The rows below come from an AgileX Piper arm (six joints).
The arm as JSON. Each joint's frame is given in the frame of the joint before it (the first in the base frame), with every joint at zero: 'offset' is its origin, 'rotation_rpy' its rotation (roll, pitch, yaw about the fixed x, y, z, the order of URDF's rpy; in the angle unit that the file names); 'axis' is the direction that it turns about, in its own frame. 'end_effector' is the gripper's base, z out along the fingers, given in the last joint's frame.
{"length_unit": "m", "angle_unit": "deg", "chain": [
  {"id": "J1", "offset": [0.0, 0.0, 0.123], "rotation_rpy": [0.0, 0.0, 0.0], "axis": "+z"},
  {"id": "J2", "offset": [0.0, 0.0, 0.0], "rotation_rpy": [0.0, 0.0, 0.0], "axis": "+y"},
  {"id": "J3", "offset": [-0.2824, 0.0, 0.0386], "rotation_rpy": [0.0, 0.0, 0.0], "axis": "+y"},
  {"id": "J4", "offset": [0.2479, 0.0, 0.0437], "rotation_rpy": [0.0, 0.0, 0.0], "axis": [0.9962, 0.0, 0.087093]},
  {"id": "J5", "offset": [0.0, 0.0, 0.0], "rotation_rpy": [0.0, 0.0, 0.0], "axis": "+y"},
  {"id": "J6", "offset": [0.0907, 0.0, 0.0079], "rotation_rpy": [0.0, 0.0, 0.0], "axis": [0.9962, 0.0, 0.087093]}
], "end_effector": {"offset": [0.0, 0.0, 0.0], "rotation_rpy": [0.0, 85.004, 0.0]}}
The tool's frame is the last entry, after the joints.
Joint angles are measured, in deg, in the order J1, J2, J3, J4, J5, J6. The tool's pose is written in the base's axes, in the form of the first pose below.
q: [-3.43, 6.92, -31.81, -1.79, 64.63, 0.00]
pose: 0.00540 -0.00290 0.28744; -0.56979 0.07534 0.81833; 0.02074 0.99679 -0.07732; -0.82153 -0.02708 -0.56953
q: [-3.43, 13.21, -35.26, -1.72, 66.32, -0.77]
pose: 0.01752 -0.00356 0.30106; -0.63363 0.06492 0.77091; 0.01245 0.99720 -0.07374; -0.77354 -0.03713 -0.63266
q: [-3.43, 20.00, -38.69, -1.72, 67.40, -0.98]
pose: 0.03421 -0.00458 0.31379; -0.69171 0.06002 0.71968; 0.01278 0.99740 -0.07090; -0.72206 -0.03984 -0.69068
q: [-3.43, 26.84, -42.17, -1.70, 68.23, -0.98]
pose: 0.05373 -0.00573 0.32509; -0.74250 0.05740 0.66738; 0.01636 0.99758 -0.06760; -0.66965 -0.03928 -0.74164
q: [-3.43, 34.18, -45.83, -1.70, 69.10, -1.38]
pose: 0.07719 -0.00715 0.33428; -0.79354 0.04919 0.60653; 0.01285 0.99786 -0.06412; -0.60839 -0.04309 -0.79247
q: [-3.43, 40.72, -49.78, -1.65, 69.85, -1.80]
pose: 0.09990 -0.00845 0.34340; -0.82786 0.04080 0.55945; 0.00823 0.99813 -0.06061; -0.56088 -0.04557 -0.82664
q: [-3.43, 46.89, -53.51, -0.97, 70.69, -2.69]
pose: 0.12285 -0.00882 0.34943; -0.85866 0.02295 0.51203; -0.00115 0.99891 -0.04669; -0.51254 -0.04068 -0.85770
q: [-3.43, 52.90, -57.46, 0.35, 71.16, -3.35]
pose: 0.14712 -0.00829 0.35469; -0.87993 0.00741 0.47505; -0.00383 0.99974 -0.02268; -0.47510 -0.02178 -0.87966
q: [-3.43, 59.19, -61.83, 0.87, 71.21, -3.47]
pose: 0.17439 -0.00914 0.35885; -0.89548 0.00362 0.44509; -0.00207 0.99992 -0.01228; -0.44510 -0.01191 -0.89540
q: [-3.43, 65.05, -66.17, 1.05, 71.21, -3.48]
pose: 0.20092 -0.01046 0.36129; -0.90687 0.00283 0.42140; -0.00054 0.99997 -0.00788; -0.42141 -0.00737 -0.90684
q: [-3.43, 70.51, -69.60, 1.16, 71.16, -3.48]
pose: 0.22587 -0.01179 0.35801; -0.92082 0.00249 0.38998; 0.00093 0.99999 -0.00418; -0.38998 -0.00349 -0.92082
